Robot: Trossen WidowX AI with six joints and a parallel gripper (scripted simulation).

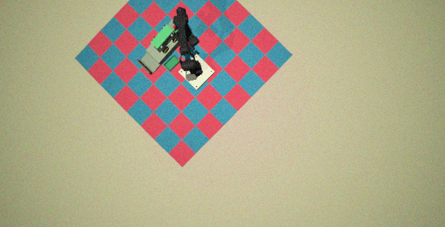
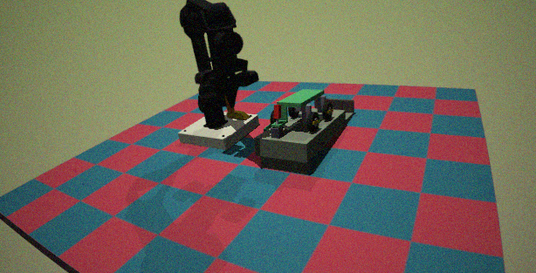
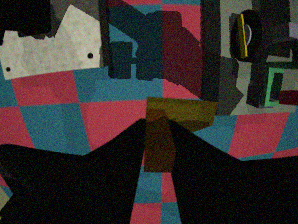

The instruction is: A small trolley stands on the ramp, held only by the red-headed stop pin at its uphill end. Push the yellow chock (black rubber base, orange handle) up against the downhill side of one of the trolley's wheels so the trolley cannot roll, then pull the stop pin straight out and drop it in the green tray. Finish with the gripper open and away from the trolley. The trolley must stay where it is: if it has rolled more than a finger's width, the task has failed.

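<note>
The green-topped trolley is 150 mm ahead of my gripper tip, 130 mm to the left of it and 50 mm below it. Round my gripper tip: red-headed stop pin (140 mm ahead, 20 mm to the left, 30 mm below); yellow chock (20 mm ahead, 10 mm below); green tray (10 mm ahead, 230 mm to the left, 170 mm below).
</note>
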